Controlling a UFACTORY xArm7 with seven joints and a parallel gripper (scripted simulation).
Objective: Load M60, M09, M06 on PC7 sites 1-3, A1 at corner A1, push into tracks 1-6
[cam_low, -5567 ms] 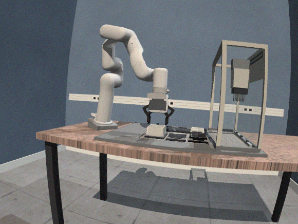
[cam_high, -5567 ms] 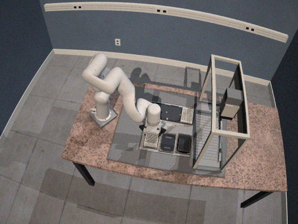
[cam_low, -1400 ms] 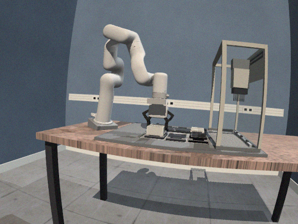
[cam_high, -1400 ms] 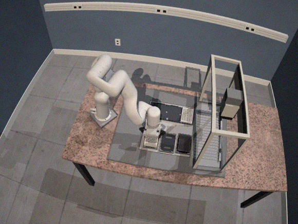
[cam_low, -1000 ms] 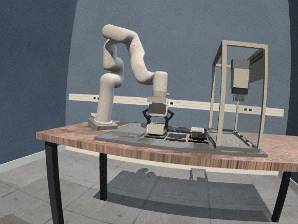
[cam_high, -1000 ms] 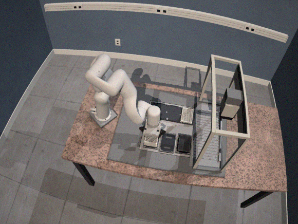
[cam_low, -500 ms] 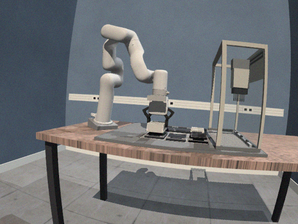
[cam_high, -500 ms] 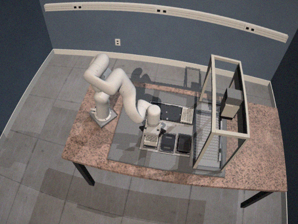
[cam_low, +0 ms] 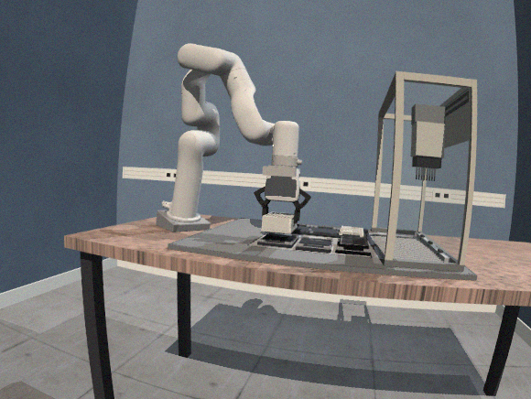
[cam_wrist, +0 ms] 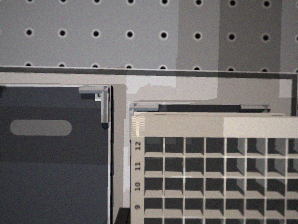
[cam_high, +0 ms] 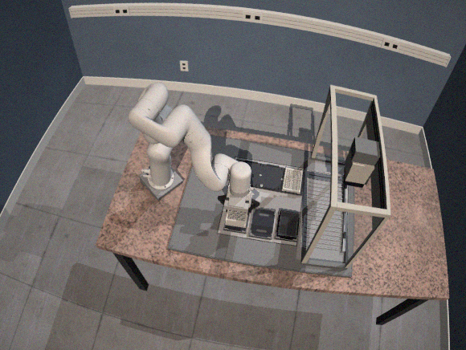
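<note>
My gripper is now 15 cm short of the dark plate carrier PC7, 21 cm to the right of it and 6 cm above it. Round my hand: white deep-well block M09 (1 cm below); then nest S2 (11 cm ahead, 3 cm to the right, 7 cm below); then nest S1 (7 cm below).
</note>
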